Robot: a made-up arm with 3 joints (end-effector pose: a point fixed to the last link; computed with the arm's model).
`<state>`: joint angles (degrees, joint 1 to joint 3).
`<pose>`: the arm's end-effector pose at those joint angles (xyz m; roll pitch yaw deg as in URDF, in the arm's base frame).
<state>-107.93 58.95 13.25</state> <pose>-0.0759 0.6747 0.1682 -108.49 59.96 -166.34</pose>
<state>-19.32 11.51 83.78</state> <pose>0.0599 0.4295 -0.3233 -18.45 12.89 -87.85</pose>
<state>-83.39 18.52 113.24</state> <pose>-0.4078 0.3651 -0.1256 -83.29 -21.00 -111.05</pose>
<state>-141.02 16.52 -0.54</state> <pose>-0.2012 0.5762 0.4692 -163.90 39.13 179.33</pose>
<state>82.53 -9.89 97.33</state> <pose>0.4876 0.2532 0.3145 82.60 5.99 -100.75</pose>
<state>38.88 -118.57 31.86</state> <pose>0.1524 -0.1687 0.0800 -146.19 -63.38 34.29</pose>
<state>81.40 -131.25 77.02</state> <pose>0.0109 -0.1003 0.3531 96.00 -19.37 137.07</pose>
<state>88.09 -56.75 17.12</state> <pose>0.5047 0.0938 0.1538 86.09 -74.44 -143.00</pose>
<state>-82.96 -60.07 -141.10</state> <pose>-0.1474 -0.1330 0.2005 85.05 -44.88 153.76</pose>
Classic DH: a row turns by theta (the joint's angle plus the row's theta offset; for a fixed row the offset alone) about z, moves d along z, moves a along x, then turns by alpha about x. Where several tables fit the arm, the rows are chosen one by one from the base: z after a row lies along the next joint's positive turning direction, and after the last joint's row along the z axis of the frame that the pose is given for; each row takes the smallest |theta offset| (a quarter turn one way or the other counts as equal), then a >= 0, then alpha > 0; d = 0 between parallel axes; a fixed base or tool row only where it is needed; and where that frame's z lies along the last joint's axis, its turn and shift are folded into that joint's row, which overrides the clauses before.
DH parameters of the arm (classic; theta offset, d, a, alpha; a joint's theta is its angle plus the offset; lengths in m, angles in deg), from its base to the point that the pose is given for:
base (fixed): 0 0.1501 0 90
joint 1: -90 -0.2502 0.1084 -90
joint 2: 90 0.0156 0.0323 90
joint 3: -15.79 0 0.2131 180
tool (fixed): -105.79 -0.3479 0 0

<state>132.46 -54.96 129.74</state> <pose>0.0526 -0.0658 0.4833 151.10 63.72 -94.26</pose>
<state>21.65 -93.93 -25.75</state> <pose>-0.0151 -0.1100 -0.1527 -93.66 4.05 -1.71</pose>
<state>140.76 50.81 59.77</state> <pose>-0.0101 0.6371 0.3964 153.47 -56.84 -86.47</pose>
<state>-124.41 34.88 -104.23</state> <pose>-0.2645 0.3882 0.5360 117.80 6.34 53.14</pose>
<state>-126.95 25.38 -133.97</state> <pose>-0.3347 0.2622 0.5166 125.76 -21.68 44.41</pose>
